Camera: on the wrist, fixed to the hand. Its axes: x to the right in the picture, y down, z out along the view.
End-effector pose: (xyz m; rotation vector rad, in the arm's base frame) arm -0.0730 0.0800 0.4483 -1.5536 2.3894 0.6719
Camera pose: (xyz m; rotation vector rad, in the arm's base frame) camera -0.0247 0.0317 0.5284 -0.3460 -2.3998 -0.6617
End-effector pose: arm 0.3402 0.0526 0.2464 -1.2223 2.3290 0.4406
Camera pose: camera 0.3554 -0.0058 0.3326 -0.5889 -2.5919 -0.8872
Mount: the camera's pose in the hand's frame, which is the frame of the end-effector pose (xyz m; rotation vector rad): -0.0144 -0.0394 -0.0965 -0.3241 0.4144 1.5250
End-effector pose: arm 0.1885 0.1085 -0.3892 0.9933 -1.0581 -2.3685
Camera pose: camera 0.2668 0.0941 -0.4580 0.2492 -0.7332 -0.9502
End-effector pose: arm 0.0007 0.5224 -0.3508 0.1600 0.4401 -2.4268
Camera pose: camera -0.0127 0.5935 -0.4272 0.5952 0.5714 -0.8072
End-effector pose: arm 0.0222 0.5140 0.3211 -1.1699 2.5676 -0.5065
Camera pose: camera 0.0206 0.5202 0.4261 -1.0570 -2.9384 -0.0816
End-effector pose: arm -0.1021 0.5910 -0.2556 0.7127 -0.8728 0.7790
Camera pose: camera -0.0383 0.6433 -0.3209 -0.5693 -1.0363 1.9616
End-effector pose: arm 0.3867 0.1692 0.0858 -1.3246 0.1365 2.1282
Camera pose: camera 0.4877 0.1563 0.0595 1.2704 -0.7998 -1.7161
